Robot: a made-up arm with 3 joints. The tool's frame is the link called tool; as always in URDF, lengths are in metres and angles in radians. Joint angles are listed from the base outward.
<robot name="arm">
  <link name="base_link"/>
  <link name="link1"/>
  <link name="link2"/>
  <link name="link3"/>
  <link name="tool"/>
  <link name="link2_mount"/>
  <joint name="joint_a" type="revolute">
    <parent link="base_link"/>
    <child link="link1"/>
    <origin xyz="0 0 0.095" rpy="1.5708 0 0"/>
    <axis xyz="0 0 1"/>
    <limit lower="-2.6" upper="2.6"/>
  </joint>
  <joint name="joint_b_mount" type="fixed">
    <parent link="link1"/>
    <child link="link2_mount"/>
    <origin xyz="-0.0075 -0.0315 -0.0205"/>
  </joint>
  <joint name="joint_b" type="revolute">
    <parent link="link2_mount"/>
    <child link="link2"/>
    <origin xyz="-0.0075 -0.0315 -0.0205" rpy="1.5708 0 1.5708"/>
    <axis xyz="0 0 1"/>
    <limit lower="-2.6" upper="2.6"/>
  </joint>
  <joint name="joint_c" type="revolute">
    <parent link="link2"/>
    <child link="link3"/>
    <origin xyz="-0.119 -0.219 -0.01" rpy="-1.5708 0 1.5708"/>
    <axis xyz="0 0 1"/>
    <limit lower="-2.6" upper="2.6"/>
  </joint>
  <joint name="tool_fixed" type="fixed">
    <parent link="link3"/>
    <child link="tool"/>
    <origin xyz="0.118 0.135 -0.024" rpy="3.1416 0 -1.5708"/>
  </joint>
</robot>
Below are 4 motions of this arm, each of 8 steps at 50 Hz.
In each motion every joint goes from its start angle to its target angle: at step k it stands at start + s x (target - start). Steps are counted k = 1, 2, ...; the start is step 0. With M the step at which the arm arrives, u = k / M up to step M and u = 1 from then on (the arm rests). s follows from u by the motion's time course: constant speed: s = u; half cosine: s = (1 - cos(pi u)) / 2; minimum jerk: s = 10 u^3 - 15 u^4 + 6 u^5.
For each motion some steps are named. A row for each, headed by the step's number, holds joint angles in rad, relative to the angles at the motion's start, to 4 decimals.
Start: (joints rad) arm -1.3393 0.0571 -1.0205
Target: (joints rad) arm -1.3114 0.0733 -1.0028
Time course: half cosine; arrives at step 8
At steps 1, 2, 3, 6, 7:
1: 0.0011 0.0006 0.0007
2: 0.0041 0.0024 0.0026
3: 0.0086 0.0050 0.0055
6: 0.0238 0.0138 0.0151
7: 0.0268 0.0156 0.0170

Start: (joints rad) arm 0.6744 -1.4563 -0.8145
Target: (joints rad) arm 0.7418 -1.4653 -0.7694
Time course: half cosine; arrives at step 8
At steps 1, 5, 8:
1: 0.0026 -0.0003 0.0017
5: 0.0466 -0.0062 0.0312
8: 0.0674 -0.0090 0.0451

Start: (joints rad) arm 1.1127 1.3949 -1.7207
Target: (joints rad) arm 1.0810 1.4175 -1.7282
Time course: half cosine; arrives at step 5
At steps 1, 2, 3, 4, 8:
1: -0.0030 0.0022 -0.0007
2: -0.0110 0.0078 -0.0026
3: -0.0207 0.0148 -0.0049
4: -0.0287 0.0204 -0.0068
8: -0.0317 0.0226 -0.0075

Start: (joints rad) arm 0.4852 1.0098 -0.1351
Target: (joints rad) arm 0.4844 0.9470 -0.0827
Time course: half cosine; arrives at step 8
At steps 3, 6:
3: -0.0002 -0.0194 0.0162
6: -0.0007 -0.0536 0.0447

